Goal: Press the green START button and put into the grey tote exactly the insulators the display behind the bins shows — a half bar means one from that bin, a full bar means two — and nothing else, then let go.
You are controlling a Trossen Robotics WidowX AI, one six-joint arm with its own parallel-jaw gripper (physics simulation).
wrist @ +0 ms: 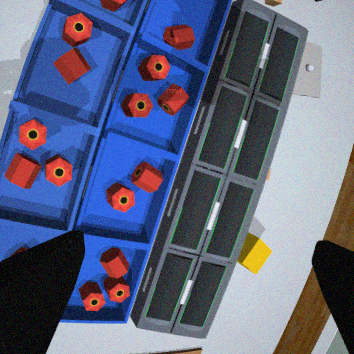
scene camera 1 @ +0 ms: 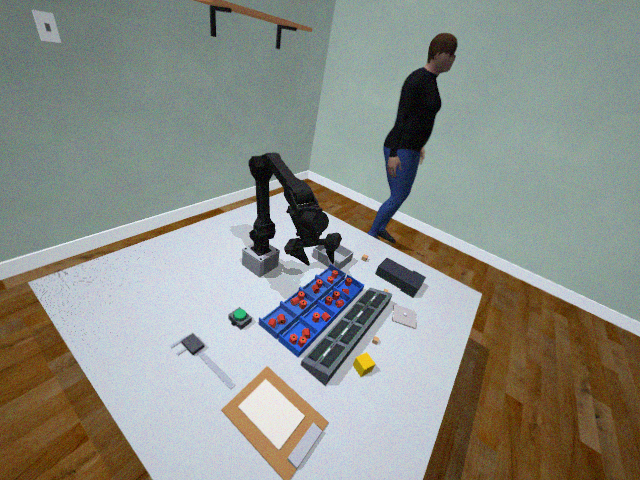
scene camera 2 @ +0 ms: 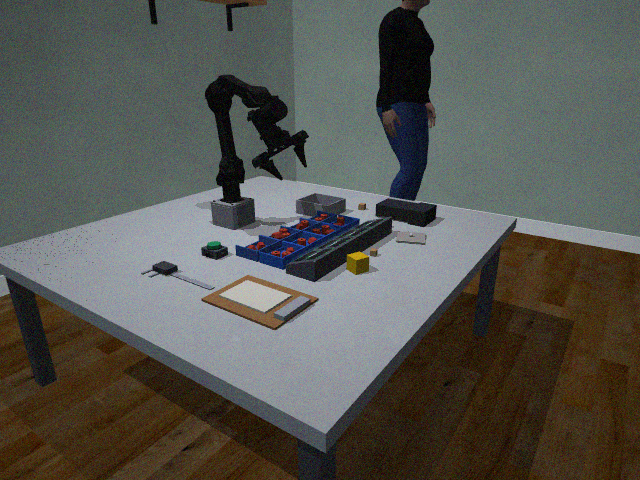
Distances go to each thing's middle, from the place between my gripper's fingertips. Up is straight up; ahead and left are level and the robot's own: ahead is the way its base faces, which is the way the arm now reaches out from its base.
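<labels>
A black box (scene camera 2: 420, 214) sits far to the left of my hand, a good way below it and a good way ahead of it. As for the grey plate (wrist: 308, 83), it is well ahead of my hand, far to the left of it and some way below it.
</labels>
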